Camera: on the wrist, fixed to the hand. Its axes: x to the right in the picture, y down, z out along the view.
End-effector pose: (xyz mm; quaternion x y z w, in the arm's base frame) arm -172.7 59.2 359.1 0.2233 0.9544 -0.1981 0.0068
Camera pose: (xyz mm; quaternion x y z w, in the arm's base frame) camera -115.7 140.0 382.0 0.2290 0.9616 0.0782 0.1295
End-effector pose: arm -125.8 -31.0 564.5 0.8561 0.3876 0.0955 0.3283
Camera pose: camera -113.1 -57.4 661.6 0.7377 0.2984 0.1680 0.5818
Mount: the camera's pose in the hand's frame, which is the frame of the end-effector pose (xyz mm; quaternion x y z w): -19.4 82.2 -56.2 -0.2925 -0.0542 0.0300 0.9542
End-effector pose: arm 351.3 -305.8 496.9 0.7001 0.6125 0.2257 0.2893
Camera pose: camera 370.5 -324.5 594.7 0.6141 0.4818 0.3653 0.5073
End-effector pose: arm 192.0 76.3 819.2 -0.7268 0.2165 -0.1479 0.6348
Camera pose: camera 137.3 29.5 747.7 -0.8808 0.2373 -0.0194 0.4093
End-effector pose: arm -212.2 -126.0 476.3 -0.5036 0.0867 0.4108 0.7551
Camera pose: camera -267.0 -170.3 403.4 -0.6766 -0.0632 0.4673 0.5656
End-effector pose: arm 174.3 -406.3 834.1 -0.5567 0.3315 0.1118 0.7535
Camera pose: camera 94.4 -424.5 774.3 -0.7356 0.2595 0.2564 0.5708
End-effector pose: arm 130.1 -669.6 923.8 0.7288 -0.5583 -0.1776 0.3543
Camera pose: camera 104.3 -643.8 1018.4 0.5655 -0.5219 -0.3617 0.5264
